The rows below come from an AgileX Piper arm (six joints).
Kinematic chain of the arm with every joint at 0, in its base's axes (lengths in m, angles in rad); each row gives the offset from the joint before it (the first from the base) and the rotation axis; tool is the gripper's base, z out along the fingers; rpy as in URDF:
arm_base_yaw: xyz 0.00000 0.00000 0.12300 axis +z
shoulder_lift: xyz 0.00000 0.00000 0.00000 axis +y
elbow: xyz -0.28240 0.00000 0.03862 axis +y
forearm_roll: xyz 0.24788 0.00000 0.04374 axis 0.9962 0 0.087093
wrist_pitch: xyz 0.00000 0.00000 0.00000 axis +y
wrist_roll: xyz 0.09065 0.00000 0.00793 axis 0.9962 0 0.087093
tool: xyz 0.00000 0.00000 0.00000 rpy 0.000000 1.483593 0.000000
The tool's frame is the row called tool.
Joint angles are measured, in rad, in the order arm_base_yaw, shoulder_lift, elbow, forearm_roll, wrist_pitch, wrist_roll. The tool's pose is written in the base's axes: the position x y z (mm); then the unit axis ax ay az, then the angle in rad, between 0 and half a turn. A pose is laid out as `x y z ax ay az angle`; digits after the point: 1 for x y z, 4 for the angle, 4 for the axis.
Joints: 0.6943 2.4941 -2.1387 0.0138 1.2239 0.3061
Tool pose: 386.0 322.9 126.6 -0.1908 0.9813 0.0246 3.0789
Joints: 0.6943 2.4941 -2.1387 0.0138 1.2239 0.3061
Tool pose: 386.0 322.9 126.6 -0.1908 0.9813 0.0246 3.0789
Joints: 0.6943 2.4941 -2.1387 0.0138 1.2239 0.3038
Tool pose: 386.0 322.9 126.6 -0.1919 0.9811 0.0246 3.0788
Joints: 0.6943 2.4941 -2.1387 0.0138 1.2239 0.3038
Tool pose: 386.0 322.9 126.6 -0.1919 0.9811 0.0246 3.0788
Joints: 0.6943 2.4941 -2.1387 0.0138 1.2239 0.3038
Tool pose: 386.0 322.9 126.6 -0.1919 0.9811 0.0246 3.0788
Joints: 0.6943 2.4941 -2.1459 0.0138 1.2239 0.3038
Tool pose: 386.8 323.6 128.4 -0.1919 0.9811 0.0263 3.0725
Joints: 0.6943 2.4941 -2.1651 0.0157 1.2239 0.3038
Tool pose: 388.6 325.3 133.4 -0.1917 0.9809 0.0318 3.0565
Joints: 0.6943 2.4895 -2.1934 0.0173 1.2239 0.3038
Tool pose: 391.2 327.6 143.1 -0.1915 0.9807 0.0404 3.0284
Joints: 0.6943 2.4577 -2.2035 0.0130 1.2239 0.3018
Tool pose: 391.6 327.5 162.0 -0.1931 0.9800 0.0486 2.9896
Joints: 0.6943 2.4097 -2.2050 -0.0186 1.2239 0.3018
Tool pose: 391.6 323.9 186.8 -0.1969 0.9793 0.0470 2.9315
